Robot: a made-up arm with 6 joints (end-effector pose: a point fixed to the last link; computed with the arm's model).
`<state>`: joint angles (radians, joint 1 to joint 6).
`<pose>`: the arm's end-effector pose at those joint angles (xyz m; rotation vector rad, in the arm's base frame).
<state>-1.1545 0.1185 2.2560 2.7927 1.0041 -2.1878</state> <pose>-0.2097 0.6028 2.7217 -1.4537 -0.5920 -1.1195</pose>
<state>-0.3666 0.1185 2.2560 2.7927 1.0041 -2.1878</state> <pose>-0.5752 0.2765 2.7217 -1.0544 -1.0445 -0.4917</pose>
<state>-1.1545 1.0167 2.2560 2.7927 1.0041 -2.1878</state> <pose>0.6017 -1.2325 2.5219 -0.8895 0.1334 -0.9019</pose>
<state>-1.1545 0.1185 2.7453 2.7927 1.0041 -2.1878</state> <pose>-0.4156 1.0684 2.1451 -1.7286 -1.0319 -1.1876</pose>
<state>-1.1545 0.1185 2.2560 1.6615 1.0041 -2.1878</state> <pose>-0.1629 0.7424 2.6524 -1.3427 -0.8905 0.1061</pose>
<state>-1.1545 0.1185 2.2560 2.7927 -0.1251 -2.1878</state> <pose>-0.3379 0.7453 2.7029 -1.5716 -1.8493 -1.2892</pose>
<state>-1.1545 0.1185 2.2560 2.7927 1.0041 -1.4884</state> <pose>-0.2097 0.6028 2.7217 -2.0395 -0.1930 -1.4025</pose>
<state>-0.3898 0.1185 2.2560 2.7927 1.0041 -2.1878</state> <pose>-0.5687 0.2897 2.7217 -1.0676 -1.0333 -0.5104</pose>
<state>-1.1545 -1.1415 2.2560 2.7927 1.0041 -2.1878</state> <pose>-0.8262 1.9971 0.4492 -2.0924 -1.7986 -1.1969</pose>
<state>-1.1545 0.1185 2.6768 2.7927 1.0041 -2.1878</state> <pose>-0.3940 1.0196 2.2399 -1.6918 -0.9682 -1.1806</pose>
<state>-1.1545 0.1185 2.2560 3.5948 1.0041 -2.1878</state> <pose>-0.3201 0.5596 2.7184 -1.3163 -0.2489 -1.9661</pose>
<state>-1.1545 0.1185 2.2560 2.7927 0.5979 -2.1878</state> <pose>-0.2531 0.6580 2.7402 -1.5346 -1.0271 -1.2080</pose>
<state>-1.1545 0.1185 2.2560 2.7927 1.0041 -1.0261</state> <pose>-0.2097 0.6028 2.7217 -2.4044 0.1472 -1.5547</pose>
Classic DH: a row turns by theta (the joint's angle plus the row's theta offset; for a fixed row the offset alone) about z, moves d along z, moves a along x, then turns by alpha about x. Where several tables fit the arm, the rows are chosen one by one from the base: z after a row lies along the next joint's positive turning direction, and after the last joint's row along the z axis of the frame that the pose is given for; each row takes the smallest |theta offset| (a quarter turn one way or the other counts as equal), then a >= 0, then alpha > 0; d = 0 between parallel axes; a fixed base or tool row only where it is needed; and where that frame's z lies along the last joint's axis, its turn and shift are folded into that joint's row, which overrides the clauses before.
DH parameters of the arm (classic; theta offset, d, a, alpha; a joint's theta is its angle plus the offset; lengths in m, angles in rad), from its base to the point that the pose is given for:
joint 1: 0 0.54 0.16 -1.5708
joint 2: -1.5708 0 0.88 3.1416
joint 3: 0 0 0.2 -1.5708
joint 4: 0 -1.49 0 1.5708
joint 5: 0 0 0 -1.5708
joint 6: 1.5708 -0.18 0 1.5708
tool (fixed): -1.5708 0 0 0

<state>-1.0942 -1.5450 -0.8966 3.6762 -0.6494 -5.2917</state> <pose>0.2350 -0.3343 1.7832 0.7047 -1.1312 0.2744</pose>
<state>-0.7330 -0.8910 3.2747 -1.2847 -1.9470 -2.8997</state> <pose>-0.7354 0.8782 -0.2026 0.5271 -0.2832 0.9318</pose>
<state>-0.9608 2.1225 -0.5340 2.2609 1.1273 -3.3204</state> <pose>-0.1447 0.4259 -0.7374 -1.5643 -1.4974 0.4566</pose>
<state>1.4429 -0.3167 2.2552 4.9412 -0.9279 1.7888</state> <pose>-0.3368 -1.5193 2.0972 0.5179 -2.6113 0.3167</pose>
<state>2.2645 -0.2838 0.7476 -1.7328 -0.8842 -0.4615</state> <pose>-0.4551 0.3324 2.8754 -0.4093 -1.4638 -1.9328</pose>
